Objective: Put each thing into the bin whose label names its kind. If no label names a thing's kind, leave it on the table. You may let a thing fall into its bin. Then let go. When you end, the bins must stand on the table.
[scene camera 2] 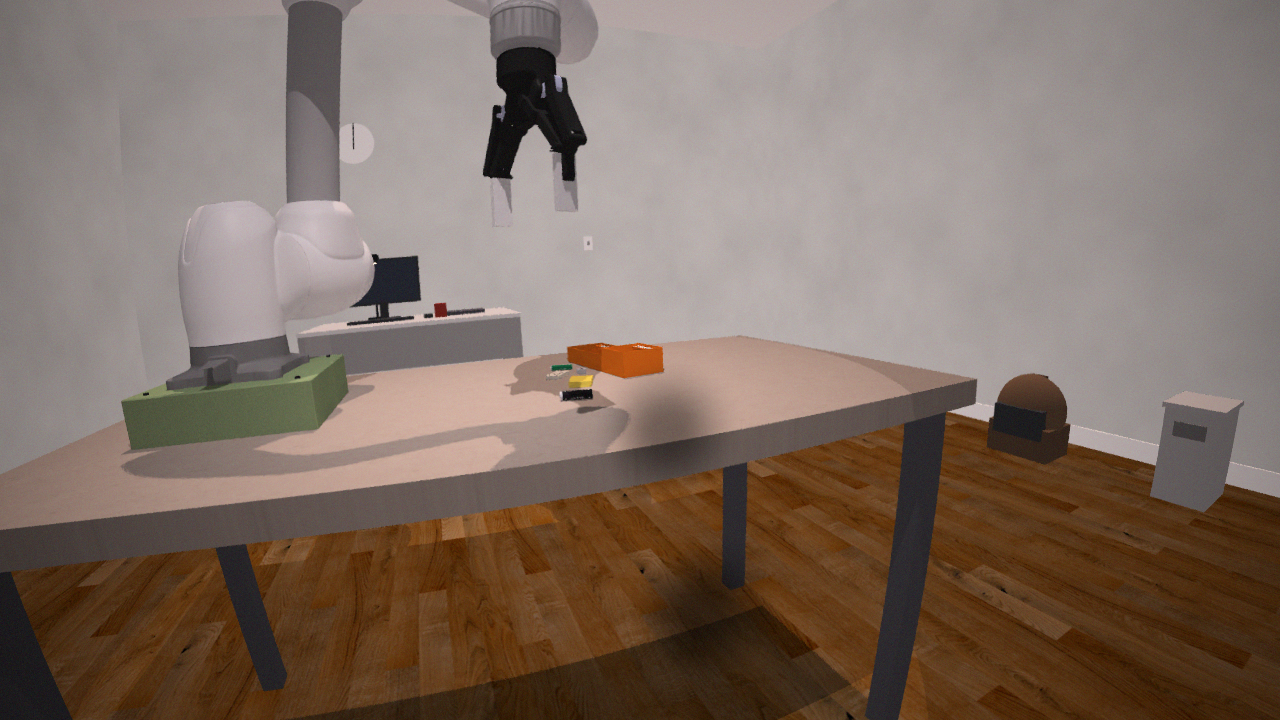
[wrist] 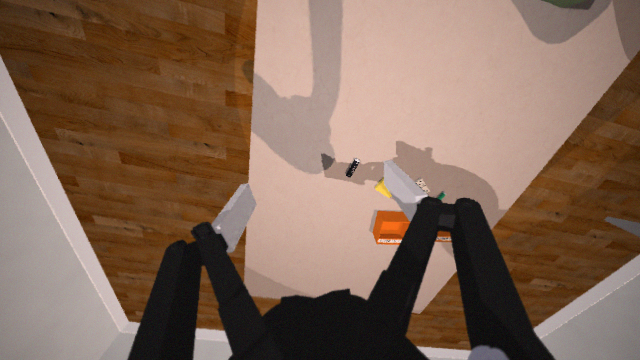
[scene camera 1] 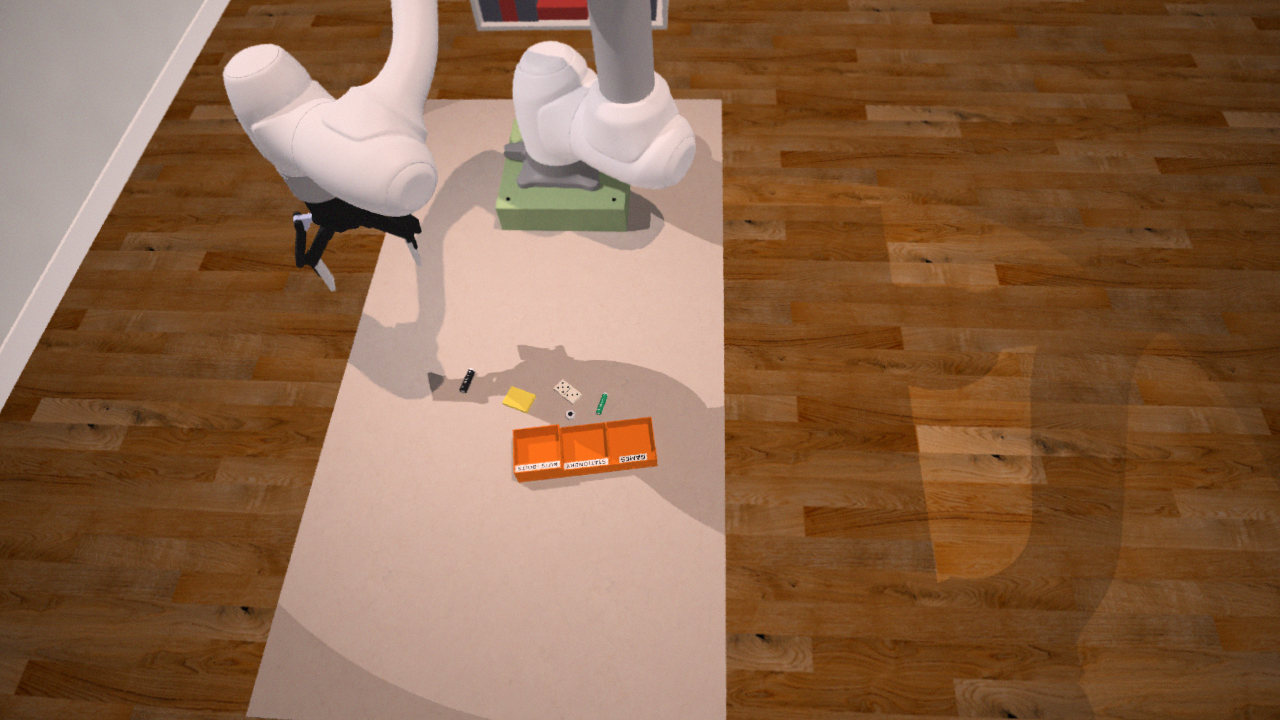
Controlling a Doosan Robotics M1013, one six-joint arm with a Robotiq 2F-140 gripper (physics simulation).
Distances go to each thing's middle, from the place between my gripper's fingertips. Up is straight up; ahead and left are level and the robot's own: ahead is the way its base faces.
Right now my hand is 36 cm to the right of the orange three-part bin (scene camera 1: 546,452), 23 cm above it and 19 cm short of it.
